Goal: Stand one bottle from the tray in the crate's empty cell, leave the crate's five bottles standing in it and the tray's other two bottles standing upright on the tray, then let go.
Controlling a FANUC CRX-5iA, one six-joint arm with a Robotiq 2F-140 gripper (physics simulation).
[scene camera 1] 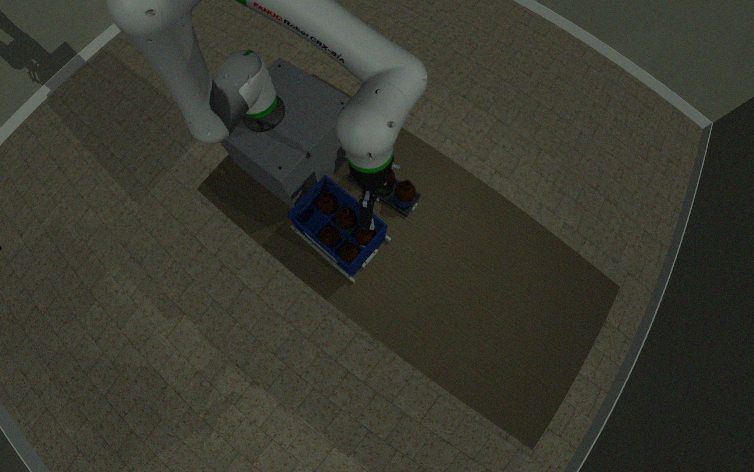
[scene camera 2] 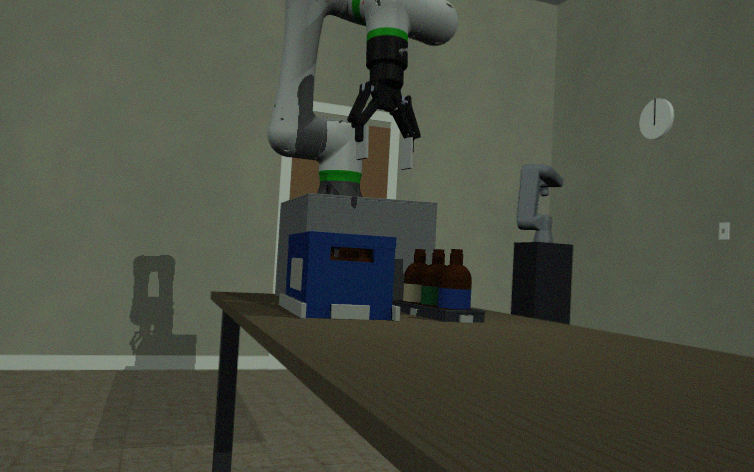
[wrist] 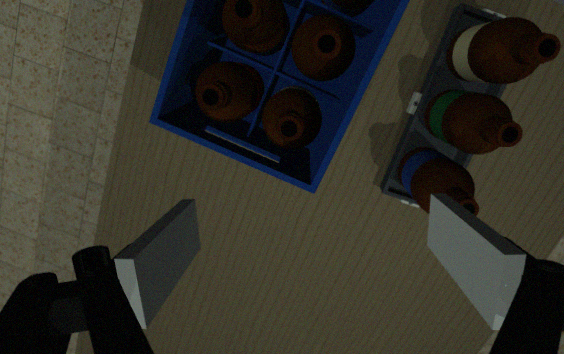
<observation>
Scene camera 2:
my gripper: 385,164
green-labelled bottle: 430,279
cream-labelled bottle: 413,275
blue-labelled bottle: 455,281
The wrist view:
my gripper: 311,222
green-labelled bottle: 476,123
cream-labelled bottle: 504,51
blue-labelled bottle: 423,171
cream-labelled bottle: 291,119
</observation>
